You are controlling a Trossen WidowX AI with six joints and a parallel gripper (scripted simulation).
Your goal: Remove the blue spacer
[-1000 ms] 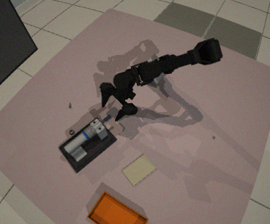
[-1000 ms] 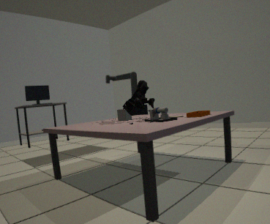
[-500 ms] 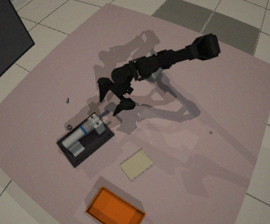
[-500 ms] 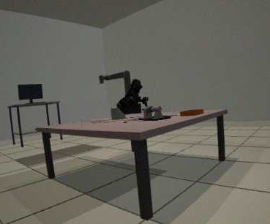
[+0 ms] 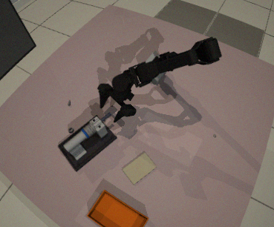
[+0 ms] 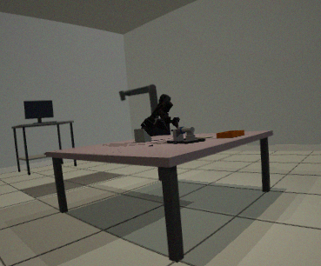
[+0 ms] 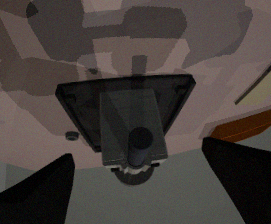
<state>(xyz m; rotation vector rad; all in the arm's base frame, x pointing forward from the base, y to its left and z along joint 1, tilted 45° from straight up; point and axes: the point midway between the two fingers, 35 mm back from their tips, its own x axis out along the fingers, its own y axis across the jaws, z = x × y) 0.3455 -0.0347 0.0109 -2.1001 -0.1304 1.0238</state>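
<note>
My gripper tip is now 7 cm short of the dark shaft, 2 cm to the left of it and 1 cm above it. Also, from my gripper tip: cream card: 23 cm to the left, 10 cm ahead, 8 cm below; then blue spacer: 12 cm ahead, 3 cm to the right, 1 cm below; then tiny dark part: 25 cm to the right, 8 cm below, 3 cm ahead.
</note>
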